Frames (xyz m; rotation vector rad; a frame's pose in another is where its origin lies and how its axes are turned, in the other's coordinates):
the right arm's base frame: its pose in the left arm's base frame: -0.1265 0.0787 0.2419 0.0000 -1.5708 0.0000
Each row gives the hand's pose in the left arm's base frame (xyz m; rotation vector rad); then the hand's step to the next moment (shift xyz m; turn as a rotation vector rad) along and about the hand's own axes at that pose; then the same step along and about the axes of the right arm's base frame.
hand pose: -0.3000 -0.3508 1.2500 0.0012 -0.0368 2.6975
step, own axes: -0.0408 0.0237 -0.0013 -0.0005 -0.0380 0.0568
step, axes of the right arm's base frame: -0.0022 -0.0389 -0.0267 0.0578 0.0326 -0.0165
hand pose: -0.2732 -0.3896 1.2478 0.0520 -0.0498 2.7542
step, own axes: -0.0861 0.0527 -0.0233 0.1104 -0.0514 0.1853
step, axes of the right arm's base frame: -0.0284 -0.0802 -0.0591 0.1912 0.0813 0.0773
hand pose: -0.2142 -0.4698 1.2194 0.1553 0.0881 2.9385
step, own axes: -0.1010 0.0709 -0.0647 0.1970 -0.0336 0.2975
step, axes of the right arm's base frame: -0.0692 -0.0927 -0.0777 0.3124 0.0866 0.1528
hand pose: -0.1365 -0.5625 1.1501 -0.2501 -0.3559 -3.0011
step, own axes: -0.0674 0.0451 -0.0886 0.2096 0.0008 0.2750
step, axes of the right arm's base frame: -0.0868 -0.0589 -0.0585 0.3007 0.0468 0.1642
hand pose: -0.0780 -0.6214 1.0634 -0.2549 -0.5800 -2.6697
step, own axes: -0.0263 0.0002 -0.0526 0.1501 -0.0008 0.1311
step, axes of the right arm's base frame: -0.0539 -0.0139 -0.0191 0.1557 0.0063 0.1242
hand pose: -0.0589 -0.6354 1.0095 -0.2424 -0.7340 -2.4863
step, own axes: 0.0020 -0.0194 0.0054 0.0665 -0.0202 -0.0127
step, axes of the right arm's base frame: -0.0036 0.0159 0.0120 0.0008 -0.0219 0.0672
